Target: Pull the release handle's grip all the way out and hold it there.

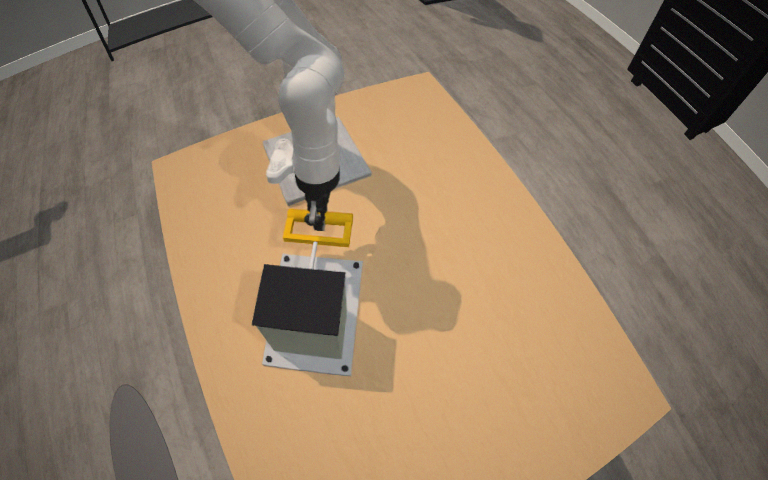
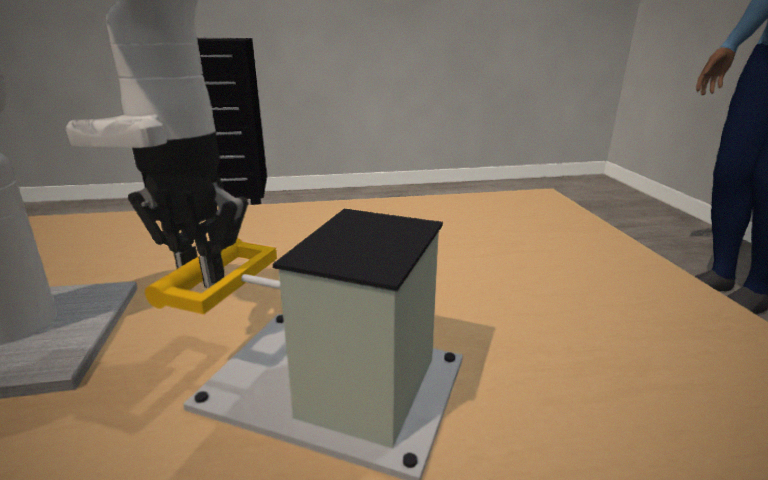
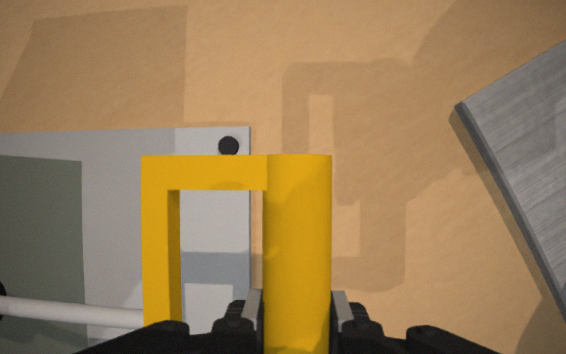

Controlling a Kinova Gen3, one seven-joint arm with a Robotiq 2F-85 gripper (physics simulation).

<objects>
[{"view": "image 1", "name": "gripper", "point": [320, 222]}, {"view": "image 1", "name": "light grey plate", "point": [353, 269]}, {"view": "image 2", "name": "gripper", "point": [203, 283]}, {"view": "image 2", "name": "light grey plate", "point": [252, 390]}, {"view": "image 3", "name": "gripper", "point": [296, 312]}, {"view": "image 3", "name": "light grey plate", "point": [111, 159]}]
</objects>
